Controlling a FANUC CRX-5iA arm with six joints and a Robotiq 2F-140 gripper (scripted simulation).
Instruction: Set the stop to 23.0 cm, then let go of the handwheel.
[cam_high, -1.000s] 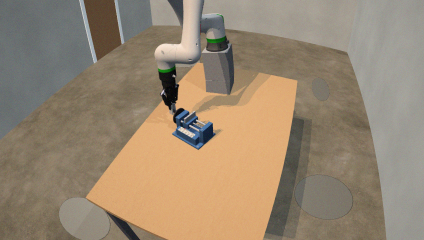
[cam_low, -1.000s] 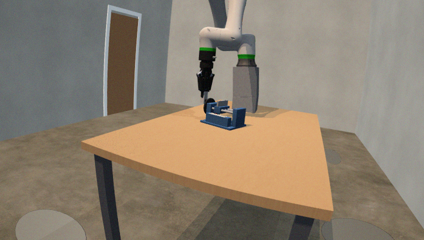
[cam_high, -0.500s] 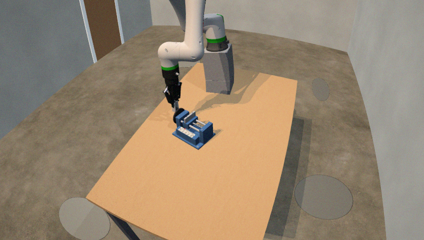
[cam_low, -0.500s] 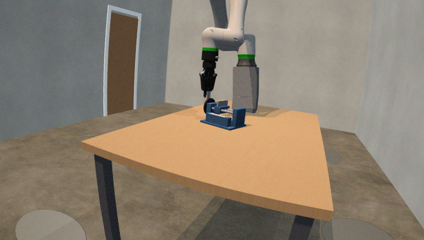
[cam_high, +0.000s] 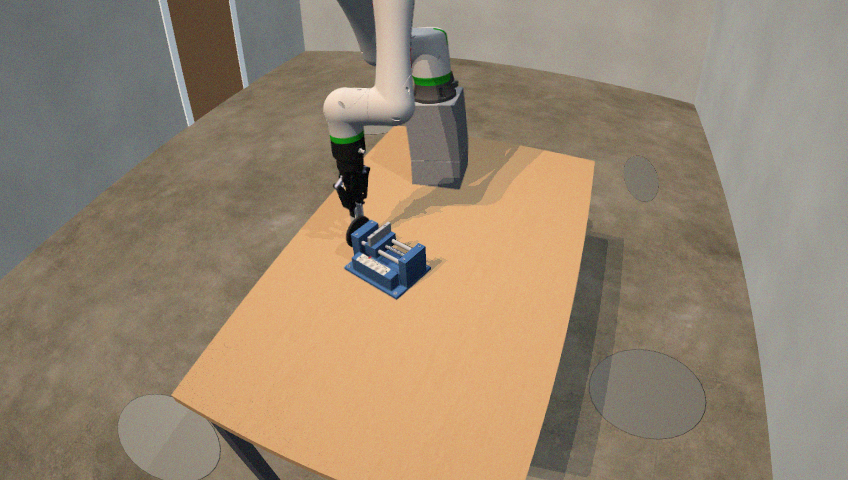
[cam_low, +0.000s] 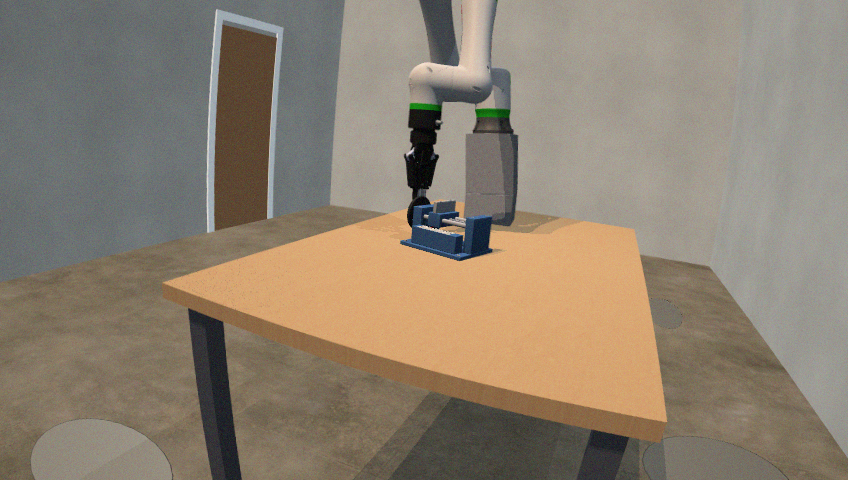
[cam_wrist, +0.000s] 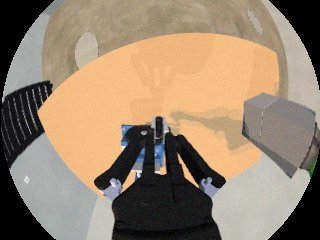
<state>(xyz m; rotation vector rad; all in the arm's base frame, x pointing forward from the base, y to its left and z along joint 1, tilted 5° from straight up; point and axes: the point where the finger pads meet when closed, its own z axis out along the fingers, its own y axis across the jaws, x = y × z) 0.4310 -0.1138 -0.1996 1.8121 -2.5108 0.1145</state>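
Right now the black handwheel is 1 cm ahead of my hand, 1 cm to the left of it and 2 cm below it. Also, from my hand: grey stop plate: 8 cm ahead, 10 cm to the left, 1 cm below.
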